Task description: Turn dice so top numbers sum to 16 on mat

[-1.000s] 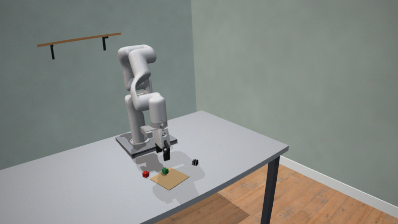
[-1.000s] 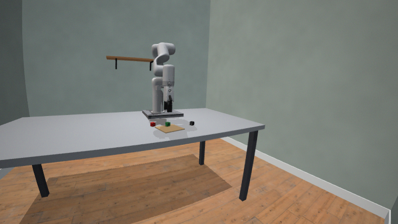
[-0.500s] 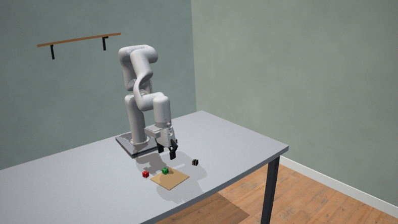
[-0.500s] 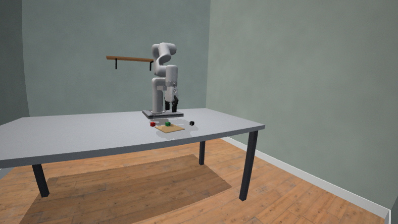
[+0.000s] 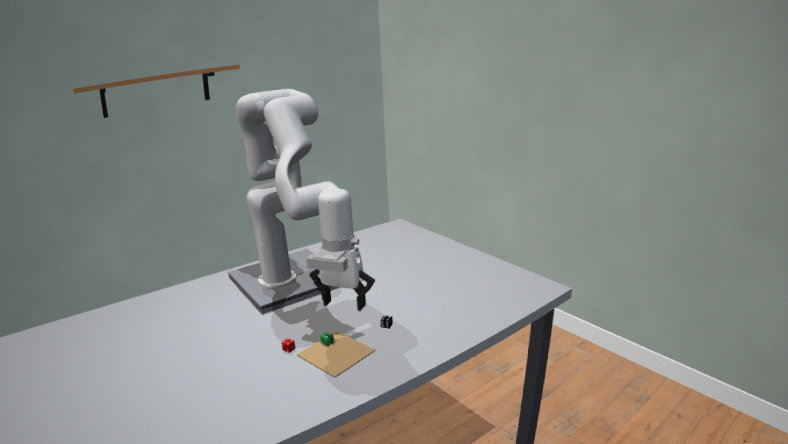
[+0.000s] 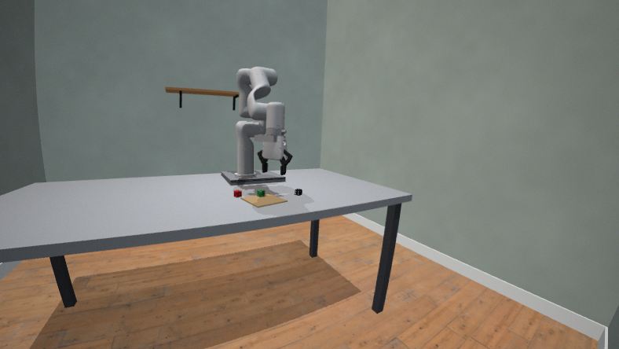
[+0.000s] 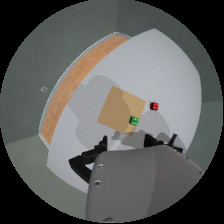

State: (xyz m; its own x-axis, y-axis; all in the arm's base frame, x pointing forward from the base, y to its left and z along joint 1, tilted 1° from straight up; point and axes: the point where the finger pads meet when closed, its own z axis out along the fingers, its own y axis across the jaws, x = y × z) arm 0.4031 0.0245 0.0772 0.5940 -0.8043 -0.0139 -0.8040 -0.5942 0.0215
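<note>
Now: hand 120 mm to the right of the black die, 100 mm above it and 10 mm short of it. From my hand the other things lie so: tan mat: 110 mm below, 60 mm to the right, 30 mm ahead; red die: 150 mm to the right, 100 mm below, 50 mm behind; green die: 100 mm below, 50 mm to the right, 10 mm behind.
</note>
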